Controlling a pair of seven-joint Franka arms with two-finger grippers.
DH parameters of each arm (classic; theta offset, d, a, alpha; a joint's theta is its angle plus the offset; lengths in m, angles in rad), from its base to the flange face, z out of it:
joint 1: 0 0.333 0 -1.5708
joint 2: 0 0 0 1.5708
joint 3: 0 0.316 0.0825 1.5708
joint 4: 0 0 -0.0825 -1.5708
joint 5: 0 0.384 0 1.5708
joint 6: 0 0 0.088 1.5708
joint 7: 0 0.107 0 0
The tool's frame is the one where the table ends.
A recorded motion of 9 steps. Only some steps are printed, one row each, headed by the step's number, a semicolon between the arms.
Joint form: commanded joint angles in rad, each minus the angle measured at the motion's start. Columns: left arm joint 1, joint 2, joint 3, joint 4, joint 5, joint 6, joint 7; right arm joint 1, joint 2, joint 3, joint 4, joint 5, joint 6, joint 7.
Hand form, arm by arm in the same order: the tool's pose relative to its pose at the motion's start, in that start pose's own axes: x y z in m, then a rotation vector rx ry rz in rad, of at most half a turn. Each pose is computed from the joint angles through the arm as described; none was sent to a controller.
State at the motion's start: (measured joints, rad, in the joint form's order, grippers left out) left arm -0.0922 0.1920 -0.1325 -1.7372 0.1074 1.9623 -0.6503; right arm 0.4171 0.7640 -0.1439 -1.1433 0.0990 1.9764 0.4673
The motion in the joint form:
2: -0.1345 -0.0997 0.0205 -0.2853 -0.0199 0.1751 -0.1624; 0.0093 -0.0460 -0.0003 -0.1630 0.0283 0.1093 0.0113
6: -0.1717 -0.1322 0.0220 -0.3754 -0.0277 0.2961 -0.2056; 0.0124 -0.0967 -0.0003 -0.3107 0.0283 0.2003 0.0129
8: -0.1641 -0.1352 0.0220 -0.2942 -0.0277 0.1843 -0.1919; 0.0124 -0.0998 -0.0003 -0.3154 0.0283 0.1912 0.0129
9: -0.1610 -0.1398 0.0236 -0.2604 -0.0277 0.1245 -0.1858; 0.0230 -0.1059 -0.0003 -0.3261 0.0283 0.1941 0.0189
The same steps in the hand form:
2: -0.0877 0.0317 0.0524 -0.0085 -0.0119 -0.0394; -0.0174 0.0089 0.0317 0.0185 -0.0176 0.0314
6: -0.1121 0.0408 0.0622 -0.0611 0.0276 -0.0476; -0.0352 0.0239 0.0537 0.0149 -0.0223 0.0453
8: -0.1007 0.0408 0.0342 -0.0370 0.0120 -0.0467; -0.0369 0.0249 0.0544 0.0104 -0.0320 0.0456
9: -0.0971 0.0383 0.0215 -0.0194 -0.0013 -0.0477; -0.0421 0.0196 0.0545 0.0104 -0.0341 0.0421

